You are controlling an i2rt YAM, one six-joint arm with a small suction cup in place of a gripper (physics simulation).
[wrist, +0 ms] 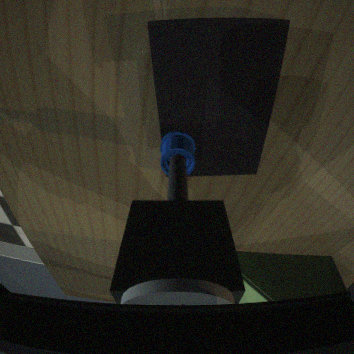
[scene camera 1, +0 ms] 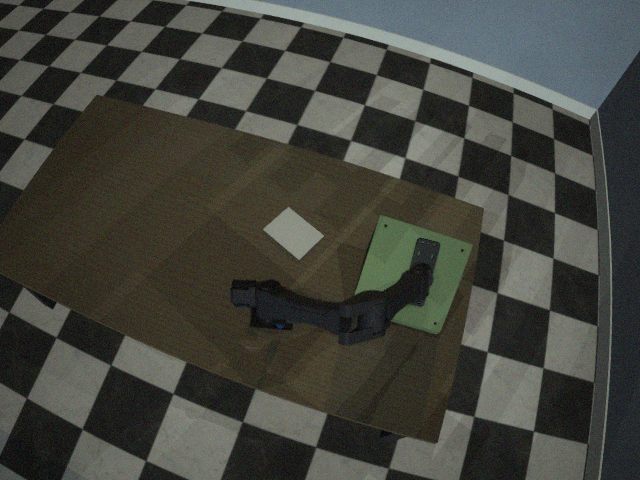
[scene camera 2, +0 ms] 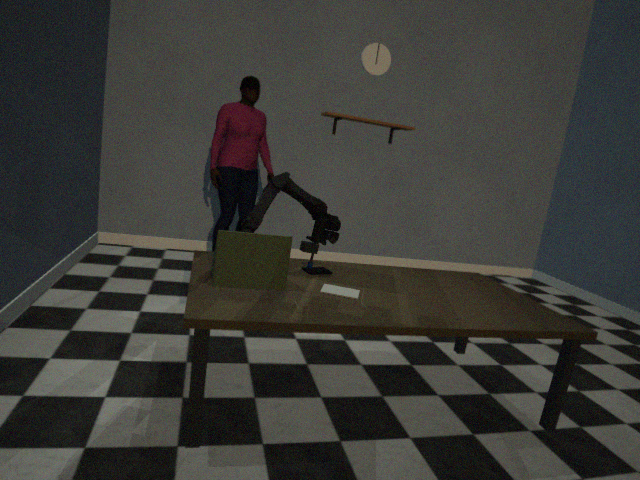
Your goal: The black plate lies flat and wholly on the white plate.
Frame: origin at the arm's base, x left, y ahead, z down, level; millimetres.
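Seen in the pictures: end effector, tool point: point(wrist: 177, 146) point(scene camera 2: 309, 267); arm's base, origin of the base link: point(scene camera 1: 420, 272) point(scene camera 2: 246, 248).
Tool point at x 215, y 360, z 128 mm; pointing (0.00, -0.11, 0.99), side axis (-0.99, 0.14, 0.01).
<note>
Pixels of each thing's top centre, then the offset from my tool point to it. Level surfaces: height alone.
- black plate, middle of its top: point(wrist: 215, 113) point(scene camera 1: 272, 314) point(scene camera 2: 317, 269) dx -24, dy +32, dz +3 mm
- wooden table, its level: dz +12 mm
- white plate, middle of its top: point(scene camera 1: 293, 232) point(scene camera 2: 340, 290) dx -316, dy +45, dz +7 mm
The black plate point(wrist: 214, 95) point(scene camera 2: 321, 270) lies flat on the wooden table point(scene camera 1: 129, 207) point(scene camera 2: 439, 305) near its edge on the arm's side. In scene camera 1 the arm mostly hides it. My suction cup point(wrist: 178, 152) point(scene camera 1: 279, 326) point(scene camera 2: 310, 263) is blue. It sits low over the plate's near left corner, with suction off and nothing held. The white plate point(scene camera 1: 293, 232) point(scene camera 2: 339, 290) lies flat on the table, apart from the black plate, toward the table's middle. It does not show in the wrist view.
The arm's base stands on a green board point(scene camera 1: 392, 248) point(scene camera 2: 251, 259) point(wrist: 291, 274) at one end of the table. A person in a red shirt point(scene camera 2: 238, 139) stands behind the table. A shelf point(scene camera 2: 367, 121) and a clock point(scene camera 2: 376, 58) hang on the wall.
</note>
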